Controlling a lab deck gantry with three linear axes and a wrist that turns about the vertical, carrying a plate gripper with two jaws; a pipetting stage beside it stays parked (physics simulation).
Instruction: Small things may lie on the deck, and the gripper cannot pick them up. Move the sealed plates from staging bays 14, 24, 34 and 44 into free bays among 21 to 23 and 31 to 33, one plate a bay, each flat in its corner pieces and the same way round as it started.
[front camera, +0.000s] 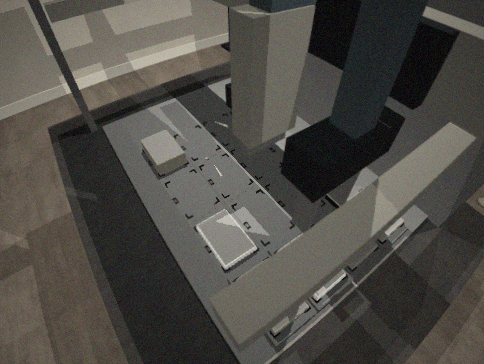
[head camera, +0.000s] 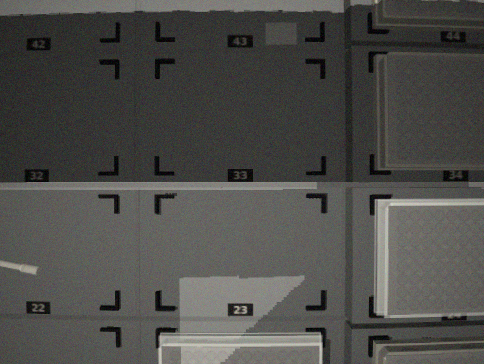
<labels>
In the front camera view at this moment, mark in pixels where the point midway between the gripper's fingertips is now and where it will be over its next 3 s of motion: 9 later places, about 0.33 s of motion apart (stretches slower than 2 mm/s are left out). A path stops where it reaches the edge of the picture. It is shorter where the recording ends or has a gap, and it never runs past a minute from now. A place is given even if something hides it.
My gripper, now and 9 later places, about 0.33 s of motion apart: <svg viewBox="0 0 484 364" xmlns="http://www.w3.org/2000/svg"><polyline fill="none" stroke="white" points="317,214 343,214 375,194 393,178 397,176 397,177 394,181 390,186 387,191 384,195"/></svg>
</labels>
